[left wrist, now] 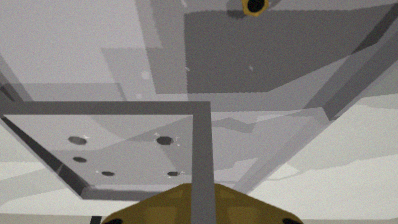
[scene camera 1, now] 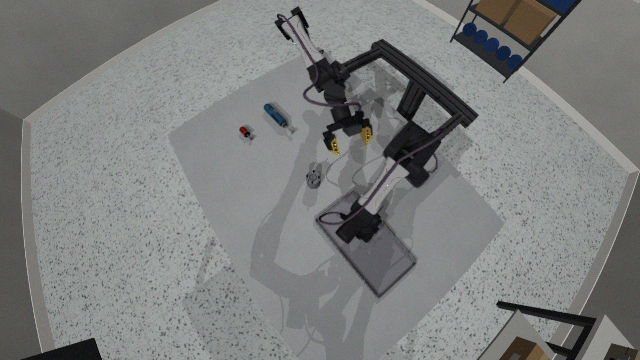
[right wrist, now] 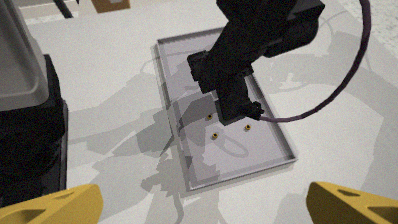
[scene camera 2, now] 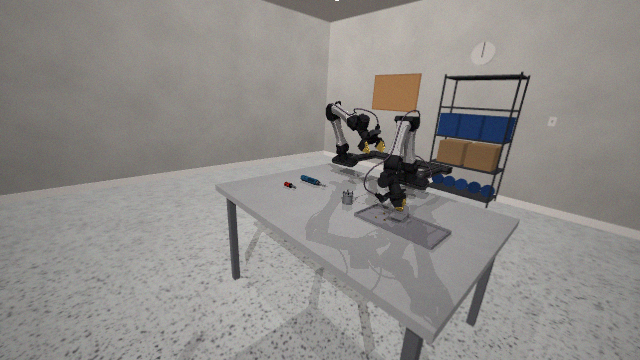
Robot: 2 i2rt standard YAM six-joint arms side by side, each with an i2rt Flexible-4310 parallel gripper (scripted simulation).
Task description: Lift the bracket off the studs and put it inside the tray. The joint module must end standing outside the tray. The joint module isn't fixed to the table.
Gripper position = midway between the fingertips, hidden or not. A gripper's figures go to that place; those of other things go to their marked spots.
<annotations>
My left gripper [right wrist: 208,79] is 44 cm from the lens. My right gripper [right wrist: 203,192] is 10 cm from the lens.
</annotations>
